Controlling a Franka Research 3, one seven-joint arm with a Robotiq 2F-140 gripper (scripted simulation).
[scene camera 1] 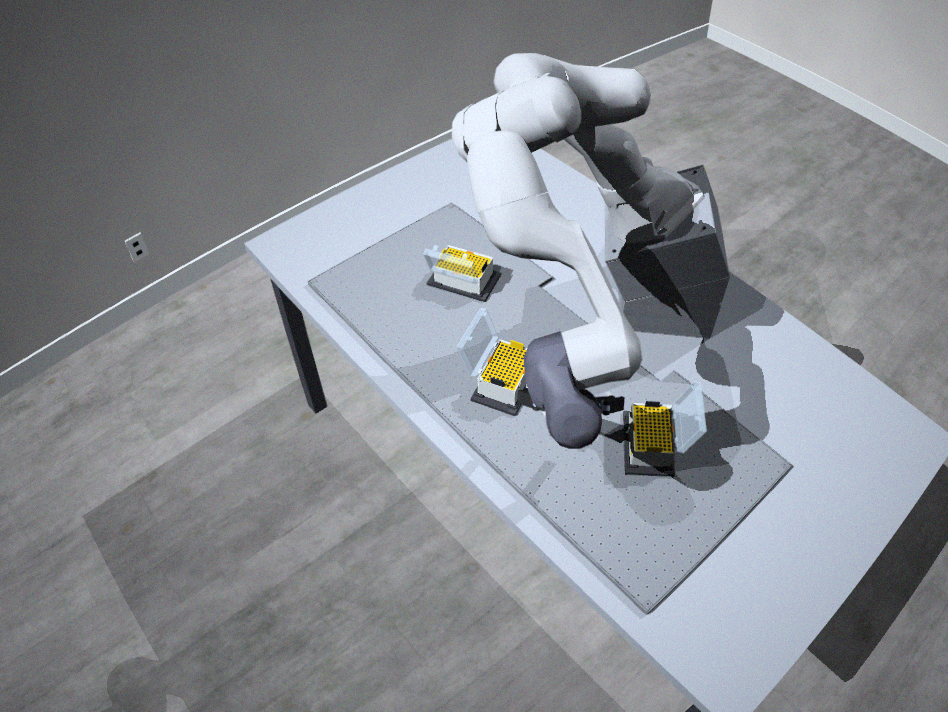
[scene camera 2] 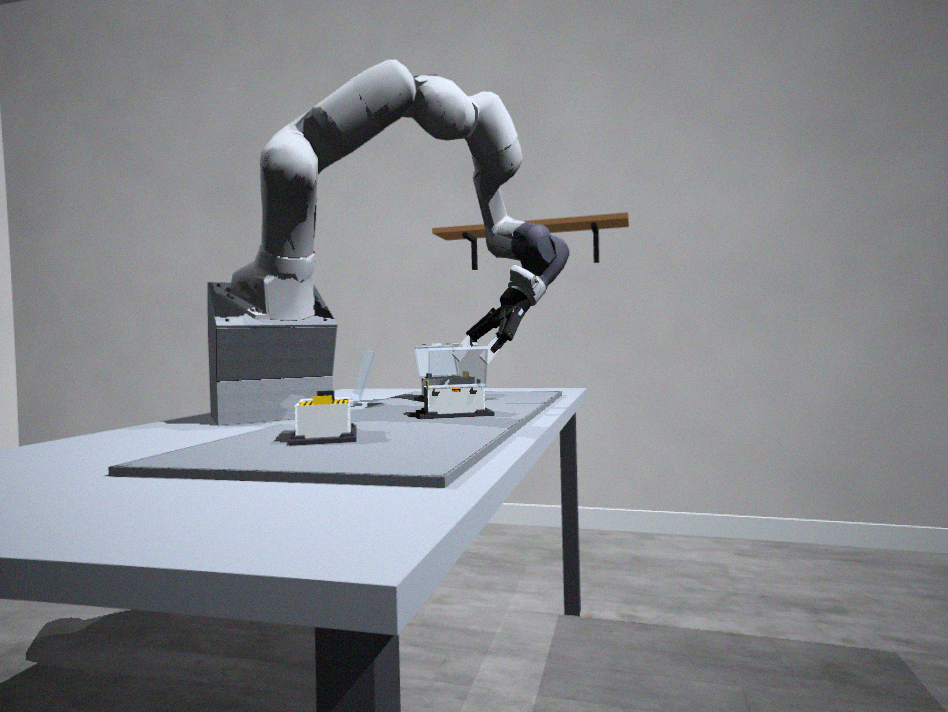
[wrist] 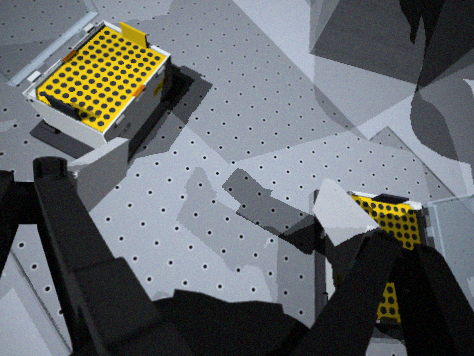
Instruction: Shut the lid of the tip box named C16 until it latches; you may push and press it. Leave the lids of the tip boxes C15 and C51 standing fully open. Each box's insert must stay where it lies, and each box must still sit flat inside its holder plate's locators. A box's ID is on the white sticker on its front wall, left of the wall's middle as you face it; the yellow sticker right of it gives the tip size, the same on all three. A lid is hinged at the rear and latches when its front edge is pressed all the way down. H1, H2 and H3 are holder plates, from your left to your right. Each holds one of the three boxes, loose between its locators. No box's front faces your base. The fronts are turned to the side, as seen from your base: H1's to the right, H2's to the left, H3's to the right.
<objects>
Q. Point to a tip box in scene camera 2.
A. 462, 400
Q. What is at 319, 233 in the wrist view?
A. A dark holder plate.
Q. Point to a tip box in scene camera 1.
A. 490, 390
</objects>
